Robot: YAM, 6 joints.
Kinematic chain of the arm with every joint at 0, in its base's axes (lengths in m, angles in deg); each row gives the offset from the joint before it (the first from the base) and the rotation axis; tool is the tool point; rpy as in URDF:
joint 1: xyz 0 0 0.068 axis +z
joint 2: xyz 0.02 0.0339 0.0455 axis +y
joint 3: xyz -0.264 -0.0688 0 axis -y
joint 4: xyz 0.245 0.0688 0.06 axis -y
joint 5: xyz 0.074 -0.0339 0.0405 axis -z
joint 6: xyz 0.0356 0 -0.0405 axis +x
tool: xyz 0 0 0 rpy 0 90 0
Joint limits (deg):
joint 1: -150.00..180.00
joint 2: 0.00..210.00
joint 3: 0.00..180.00
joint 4: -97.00..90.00
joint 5: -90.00..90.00
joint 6: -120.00..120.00
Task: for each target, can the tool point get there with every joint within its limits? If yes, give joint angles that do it. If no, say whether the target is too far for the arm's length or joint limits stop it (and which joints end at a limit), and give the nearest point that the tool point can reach.
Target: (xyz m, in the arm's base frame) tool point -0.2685 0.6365 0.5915
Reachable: no: too far | nearest point -0.2059 0.4880 0.4767 | short by 0.198 m
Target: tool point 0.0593 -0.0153 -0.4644
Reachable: no: joint limits stop it (at a limit: joint 2) | nearest point 0.1050 -0.0271 -0.3521 | short by 0.122 m
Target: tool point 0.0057 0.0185 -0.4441
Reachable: no: joint limits stop it (at a limit: joint 2) | nearest point 0.0227 0.0736 -0.3371 | short by 0.122 m
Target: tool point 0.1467 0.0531 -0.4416
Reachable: no: joint limits stop it (at a limit: joint 2) | nearest point 0.1610 0.0583 -0.3720 | short by 0.071 m
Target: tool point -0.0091 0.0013 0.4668
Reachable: yes | joints -57.44 16.06 52.92 14.70 11.28 -60.70
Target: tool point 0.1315 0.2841 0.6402
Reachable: yes | joints 60.16 116.45 153.11 45.31 -50.07 -60.45
